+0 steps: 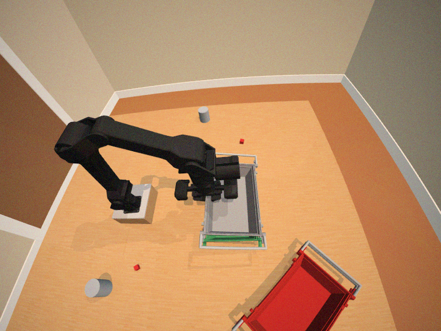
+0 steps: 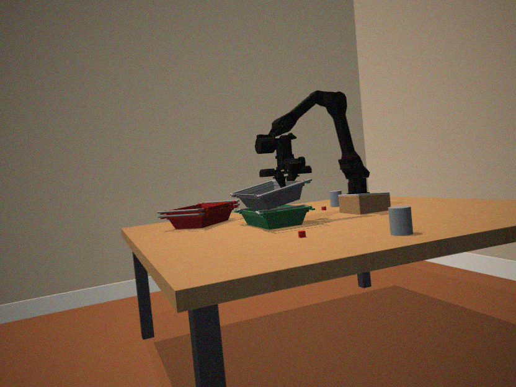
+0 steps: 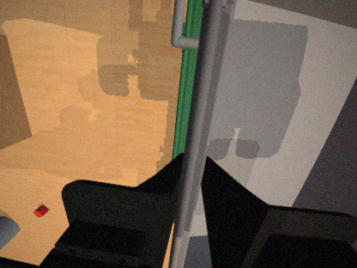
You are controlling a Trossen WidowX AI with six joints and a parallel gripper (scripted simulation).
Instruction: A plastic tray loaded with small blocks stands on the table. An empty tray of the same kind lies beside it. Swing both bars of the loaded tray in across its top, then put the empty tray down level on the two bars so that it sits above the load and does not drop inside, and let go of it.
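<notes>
The grey tray is 7 cm ahead of my gripper tip and 2 cm above it. From my gripper tip the other things lie so: red block 28 cm behind, 19 cm to the right, 9 cm below.
</notes>
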